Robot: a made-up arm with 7 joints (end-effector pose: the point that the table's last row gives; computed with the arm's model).
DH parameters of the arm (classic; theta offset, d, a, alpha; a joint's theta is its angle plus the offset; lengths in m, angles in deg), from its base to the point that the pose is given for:
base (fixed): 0 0 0 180
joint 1: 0 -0.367 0 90
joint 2: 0 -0.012 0 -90
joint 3: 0 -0.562 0 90
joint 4: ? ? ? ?
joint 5: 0 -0.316 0 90
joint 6: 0 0 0 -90
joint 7: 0 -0.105 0 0
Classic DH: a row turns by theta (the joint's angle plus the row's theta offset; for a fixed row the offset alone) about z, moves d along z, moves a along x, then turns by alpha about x.
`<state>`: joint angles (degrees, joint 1 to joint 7).
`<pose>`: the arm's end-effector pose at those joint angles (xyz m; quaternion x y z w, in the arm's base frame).
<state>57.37 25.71 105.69 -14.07 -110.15 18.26 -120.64</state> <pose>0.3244 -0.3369 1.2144 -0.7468 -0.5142 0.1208 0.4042</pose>
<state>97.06 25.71 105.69 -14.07 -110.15 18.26 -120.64</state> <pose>0.0345 -0.4664 1.2144 -0.8770 -0.2302 -0.0236 0.4212</pose>
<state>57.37 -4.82 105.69 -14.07 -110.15 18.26 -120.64</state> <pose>0.0580 0.0792 1.3299 -0.8272 -0.5266 0.1246 0.1513</pose>
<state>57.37 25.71 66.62 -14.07 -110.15 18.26 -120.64</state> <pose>0.2924 -0.2766 1.2472 -0.5320 -0.7684 0.1042 0.3401</pose>
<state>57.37 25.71 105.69 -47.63 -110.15 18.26 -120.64</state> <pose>0.4853 -0.2262 1.0747 -0.6504 -0.4717 0.3890 0.4507</pose>
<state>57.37 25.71 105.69 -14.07 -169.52 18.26 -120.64</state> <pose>0.3365 -0.3068 1.2178 -0.3588 -0.8423 0.0552 0.3984</pose>
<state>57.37 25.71 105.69 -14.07 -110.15 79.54 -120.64</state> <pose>0.3243 -0.3628 1.1106 -0.4967 -0.2845 0.1355 0.8087</pose>
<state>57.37 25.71 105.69 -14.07 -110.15 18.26 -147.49</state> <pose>0.3244 -0.3369 1.2144 -0.6070 -0.6735 0.0237 0.4212</pose>
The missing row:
joint 4: 0 -0.015 0 -90
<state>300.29 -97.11 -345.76 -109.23 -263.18 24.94 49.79</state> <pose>-0.2091 -0.3066 -0.0714 0.1163 -0.2302 0.1568 0.9534</pose>
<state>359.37 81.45 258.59 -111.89 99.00 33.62 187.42</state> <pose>0.4241 -0.3567 0.2842 -0.3297 -0.1574 -0.7096 0.6025</pose>
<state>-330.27 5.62 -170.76 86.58 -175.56 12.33 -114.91</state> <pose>-0.2679 0.2313 1.0134 0.6639 0.4905 0.1488 0.5445</pose>
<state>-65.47 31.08 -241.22 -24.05 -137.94 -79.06 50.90</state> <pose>0.0988 0.4266 1.1591 -0.8973 -0.3437 -0.1105 0.2539</pose>
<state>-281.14 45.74 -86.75 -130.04 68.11 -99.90 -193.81</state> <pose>-0.1717 -0.2169 0.6710 0.8469 -0.2065 -0.0388 0.4886</pose>
